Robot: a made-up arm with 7 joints.
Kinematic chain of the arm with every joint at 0, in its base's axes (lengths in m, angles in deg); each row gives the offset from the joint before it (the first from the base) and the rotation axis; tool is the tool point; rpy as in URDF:
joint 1: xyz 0 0 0.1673 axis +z
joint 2: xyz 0 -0.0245 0.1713 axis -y
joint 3: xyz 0 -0.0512 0.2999 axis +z
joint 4: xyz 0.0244 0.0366 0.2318 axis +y
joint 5: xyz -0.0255 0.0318 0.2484 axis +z
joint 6: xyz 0 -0.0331 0.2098 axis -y
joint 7: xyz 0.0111 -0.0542 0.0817 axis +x
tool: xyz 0 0 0 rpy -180 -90 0
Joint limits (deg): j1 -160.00..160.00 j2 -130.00..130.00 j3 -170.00..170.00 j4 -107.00..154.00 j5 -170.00..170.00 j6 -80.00..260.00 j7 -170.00..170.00
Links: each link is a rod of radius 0.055 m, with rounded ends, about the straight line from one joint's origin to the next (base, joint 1, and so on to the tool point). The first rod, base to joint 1, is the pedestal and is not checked.
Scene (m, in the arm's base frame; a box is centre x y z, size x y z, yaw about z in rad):
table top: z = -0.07
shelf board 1: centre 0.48 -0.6 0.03 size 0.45 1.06 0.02 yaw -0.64
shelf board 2: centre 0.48 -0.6 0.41 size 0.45 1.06 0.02 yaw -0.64
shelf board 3: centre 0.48 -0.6 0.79 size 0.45 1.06 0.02 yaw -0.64
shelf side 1: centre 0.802 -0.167 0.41 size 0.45 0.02 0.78 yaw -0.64
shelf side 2: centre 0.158 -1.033 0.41 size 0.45 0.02 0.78 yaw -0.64
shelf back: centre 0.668 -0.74 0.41 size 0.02 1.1 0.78 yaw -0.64
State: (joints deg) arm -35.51 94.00 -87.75 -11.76 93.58 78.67 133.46
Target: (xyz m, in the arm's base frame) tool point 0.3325 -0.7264 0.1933
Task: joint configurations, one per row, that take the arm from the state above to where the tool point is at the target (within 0.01 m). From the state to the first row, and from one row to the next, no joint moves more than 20 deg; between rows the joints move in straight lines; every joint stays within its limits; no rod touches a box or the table.
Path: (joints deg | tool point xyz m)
1: -43.83 82.99 -104.20 -25.14 78.96 87.45 127.15 | -0.6566 0.7177 0.4643
2: -52.16 71.98 -120.65 -38.53 64.33 96.23 120.84 | -0.3829 0.7546 0.7027
3: -60.48 60.97 -137.10 -51.91 49.71 105.00 114.53 | -0.1287 0.6118 0.9109
4: -68.80 49.96 -153.55 -65.29 35.09 113.78 108.22 | 0.0193 0.3389 1.0236
5: -77.13 38.95 -170.00 -78.67 20.46 122.56 101.92 | 0.0230 0.0489 1.0128
6: -81.42 21.49 -166.18 -83.40 27.11 116.29 107.17 | 0.0905 -0.1568 0.9707
7: -85.71 4.04 -162.37 -88.12 33.76 110.01 112.43 | 0.1231 -0.3385 0.8666
8: -90.01 -13.41 -158.55 -92.84 40.42 103.73 117.69 | 0.1266 -0.4757 0.7167
9: -94.30 -30.87 -154.73 -97.56 47.07 97.46 122.95 | 0.1121 -0.5561 0.5408
10: -98.60 -48.32 -150.92 -102.28 53.72 91.18 128.20 | 0.0922 -0.5754 0.3598
11: -102.89 -65.77 -147.10 -107.00 60.37 84.90 133.46 | 0.0797 -0.5382 0.1933
12: -93.79 -67.16 -147.93 -98.11 74.04 77.95 133.46 | 0.1547 -0.6180 0.1865
13: -84.69 -68.56 -148.76 -89.23 87.70 70.99 133.46 | 0.2396 -0.6818 0.1870
14: -75.59 -69.95 -149.60 -80.34 101.37 64.03 133.46 | 0.3325 -0.7264 0.1933

